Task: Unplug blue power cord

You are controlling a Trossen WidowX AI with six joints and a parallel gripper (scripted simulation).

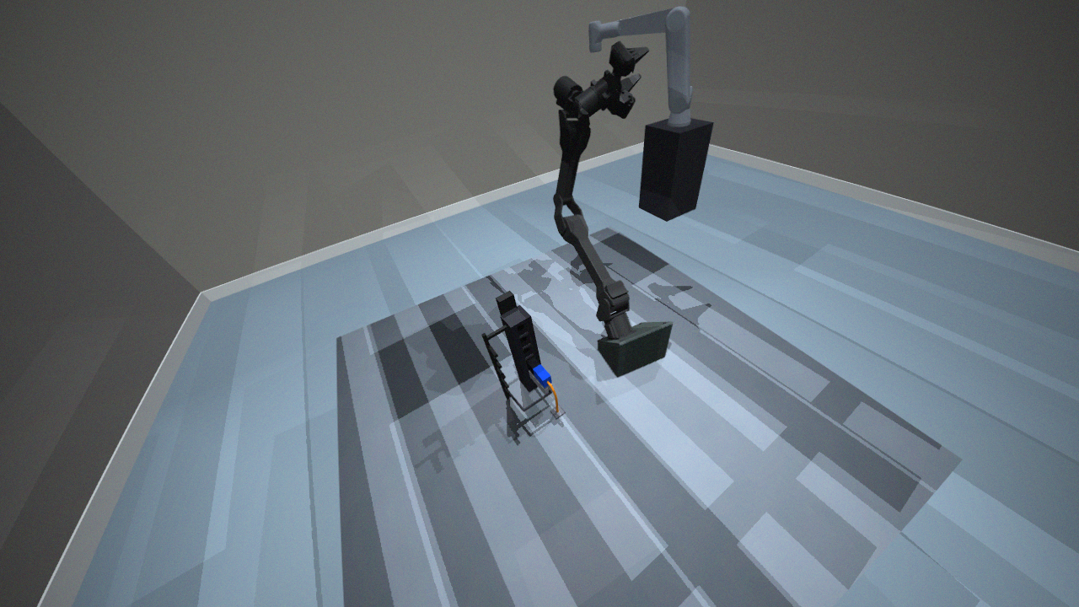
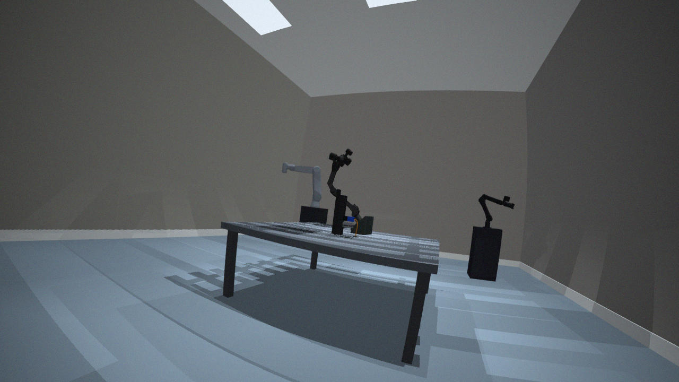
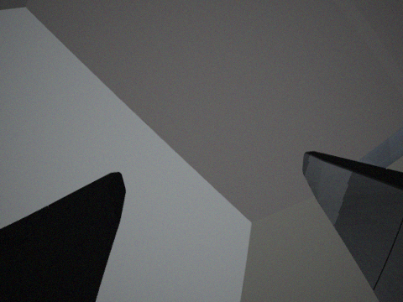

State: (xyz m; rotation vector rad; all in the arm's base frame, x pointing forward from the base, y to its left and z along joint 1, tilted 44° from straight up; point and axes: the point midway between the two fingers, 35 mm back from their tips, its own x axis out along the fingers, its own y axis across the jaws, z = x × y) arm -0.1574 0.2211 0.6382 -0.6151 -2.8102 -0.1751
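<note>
The blue plug is 570 mm below my gripper tip, 540 mm ahead of it and 270 mm to the left of it.
</note>
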